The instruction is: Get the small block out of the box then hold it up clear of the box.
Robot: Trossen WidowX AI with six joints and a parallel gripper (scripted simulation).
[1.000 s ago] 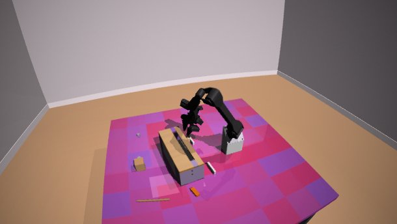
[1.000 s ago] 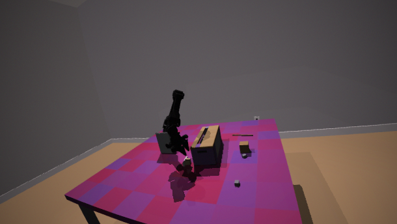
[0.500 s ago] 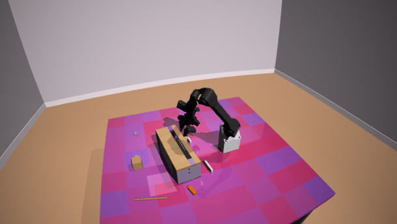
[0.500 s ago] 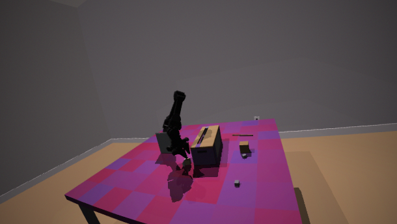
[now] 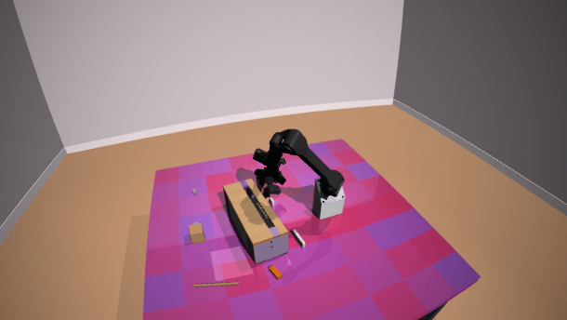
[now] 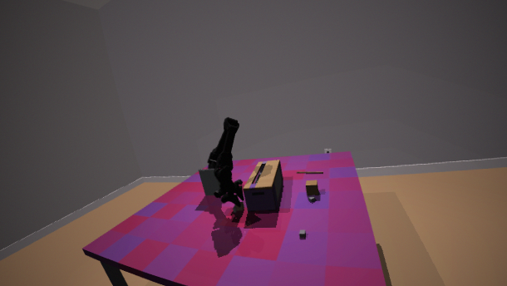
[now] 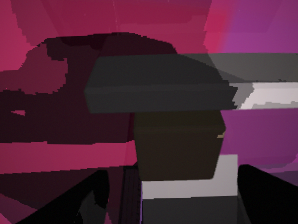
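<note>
Right now my gripper tip is 10 mm past the small tan block and 20 mm above it. Round my gripper tip: thin stick 350 mm ahead, 390 mm to the left, 30 mm below; orange piece 120 mm ahead, 430 mm to the left, 30 mm below.
</note>
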